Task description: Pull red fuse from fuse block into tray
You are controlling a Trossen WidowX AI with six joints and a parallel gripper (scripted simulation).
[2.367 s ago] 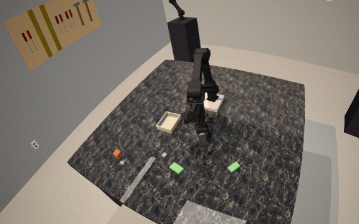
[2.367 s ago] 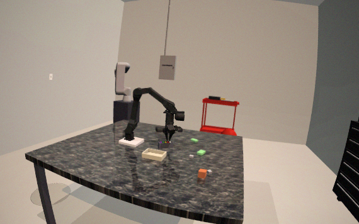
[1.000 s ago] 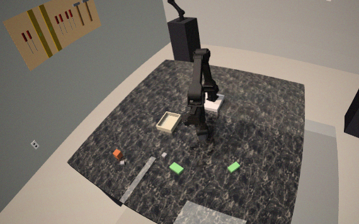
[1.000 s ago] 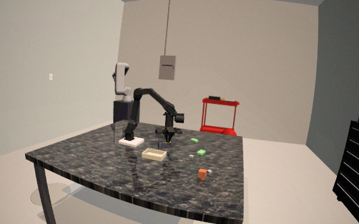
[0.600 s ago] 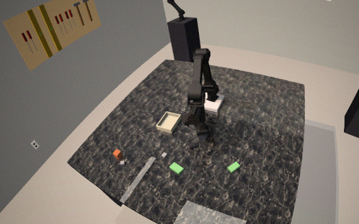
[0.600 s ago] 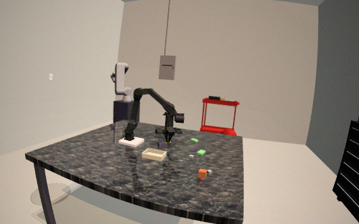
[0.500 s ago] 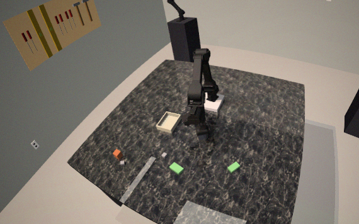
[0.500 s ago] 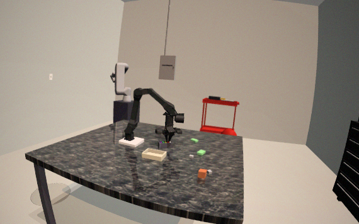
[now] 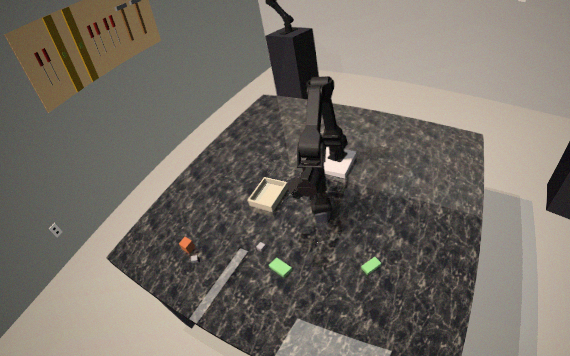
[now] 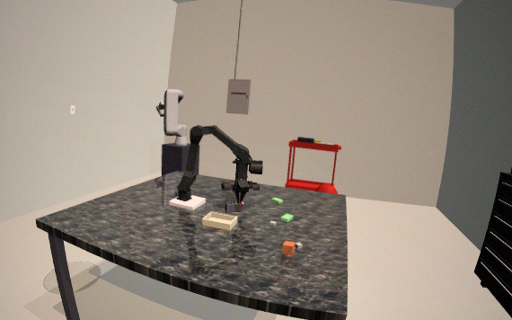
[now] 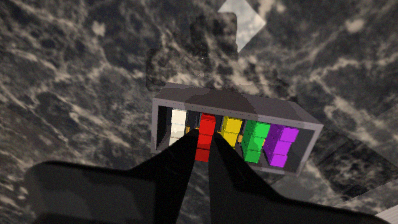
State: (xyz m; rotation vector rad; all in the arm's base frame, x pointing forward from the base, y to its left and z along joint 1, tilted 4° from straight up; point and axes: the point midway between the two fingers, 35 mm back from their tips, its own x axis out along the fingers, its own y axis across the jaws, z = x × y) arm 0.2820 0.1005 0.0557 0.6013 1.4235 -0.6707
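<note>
Now: the yellow fuse 20 mm below my gripper tip, 10 mm to the right of it and 10 mm behind it. The rest, counted from my gripper tip: white fuse (20 mm below, 10 mm to the left, 10 mm ahead); red fuse (10 mm below); green fuse (30 mm behind, 20 mm to the right, 20 mm below).
</note>
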